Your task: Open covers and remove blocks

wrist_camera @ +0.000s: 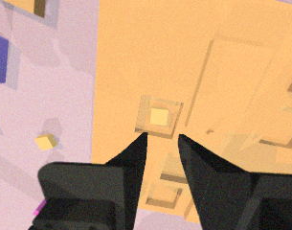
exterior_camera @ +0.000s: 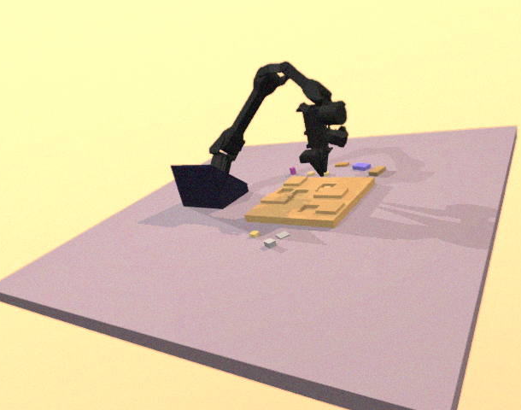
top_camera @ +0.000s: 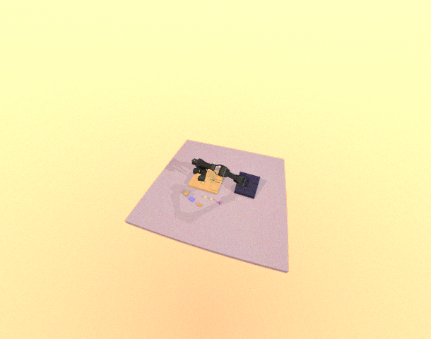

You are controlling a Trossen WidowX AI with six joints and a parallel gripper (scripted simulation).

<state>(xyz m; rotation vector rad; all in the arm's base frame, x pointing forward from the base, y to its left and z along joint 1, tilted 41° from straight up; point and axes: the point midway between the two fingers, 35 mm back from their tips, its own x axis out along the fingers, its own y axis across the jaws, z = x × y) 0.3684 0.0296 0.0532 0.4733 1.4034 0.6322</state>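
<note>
Right now the grey cube is 33 cm to the right of my gripper tip, 6 cm below it and 1 cm behind it. Also, from my gripper tip: magenta block: 22 cm behind, 18 cm to the left, 5 cm below; blue block: 21 cm to the left, 6 cm below, 4 cm ahead.
</note>
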